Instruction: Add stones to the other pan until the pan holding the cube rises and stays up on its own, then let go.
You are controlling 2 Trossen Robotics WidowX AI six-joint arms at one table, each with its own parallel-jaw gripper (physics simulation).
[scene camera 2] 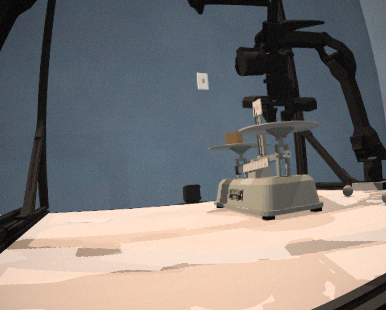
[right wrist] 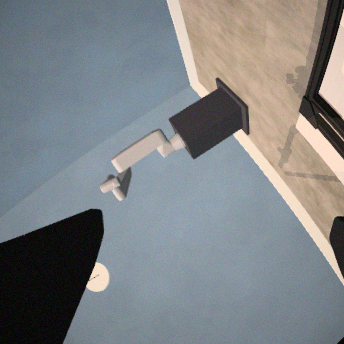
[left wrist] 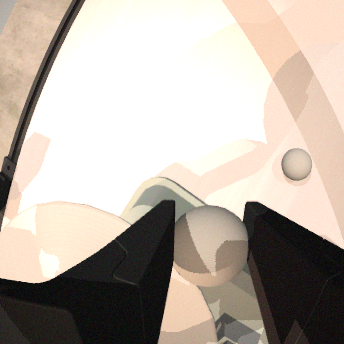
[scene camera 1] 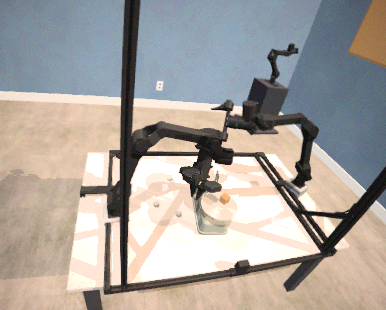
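Pixels of known places: left gripper, fingertip midpoint: (left wrist: 209,212) (scene camera 1: 194,198); right gripper, fingertip midpoint: (right wrist: 223,227) (scene camera 1: 208,118); left arm's base at its link origin: (scene camera 2: 373,181) (scene camera 1: 115,211); right arm's base at its link origin: (scene camera 1: 298,183).
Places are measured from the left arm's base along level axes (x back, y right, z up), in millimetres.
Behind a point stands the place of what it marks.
The orange cube (scene camera 1: 225,198) {y 146, x -410, z 152 mm} (scene camera 2: 234,138) {y 120, x -426, z 137 mm} sits on the lower pan (scene camera 1: 216,215) {y 197, x -353, z 122 mm} (scene camera 2: 217,148) {y 177, x -437, z 121 mm} (left wrist: 85,235) {y 161, x -330, z 122 mm} of the pale green scale (scene camera 1: 212,230) {y 184, x -373, z 5 mm} (scene camera 2: 270,198) {y -55, x -490, z 14 mm}. The other pan (scene camera 2: 250,129) {y -19, x -492, z 133 mm} stands higher, and no stone shows on it in scene camera 2; the left arm largely hides it in scene camera 1. My left gripper (scene camera 1: 201,192) (left wrist: 209,212) {y 111, x -289, z 141 mm} is shut on a round grey stone (left wrist: 211,250) {y 106, x -295, z 158 mm}, above the scale's base. Other stones (scene camera 1: 156,204) {y -6, x -179, z 1 mm} (scene camera 1: 178,213) {y 65, x -260, z 3 mm} (scene camera 1: 170,178) {y -167, x -293, z -2 mm} (scene camera 2: 348,190) {y -23, x -191, z -5 mm} (left wrist: 296,164) {y 62, x -264, z 6 mm} lie on the table. My right gripper (right wrist: 223,227) {y -198, x -445, z 326 mm} is open and empty, high above the far side.
A black frame (scene camera 1: 175,281) {y 334, x -169, z -27 mm} runs around the table. A small black box (scene camera 1: 242,266) {y 375, x -403, z 29 mm} (scene camera 2: 192,193) {y 351, x -421, z 9 mm} sits on its front rail. The left arm reaches over the table. A dark pedestal (scene camera 1: 269,95) (right wrist: 207,122) with a small arm stands on the floor behind the table.
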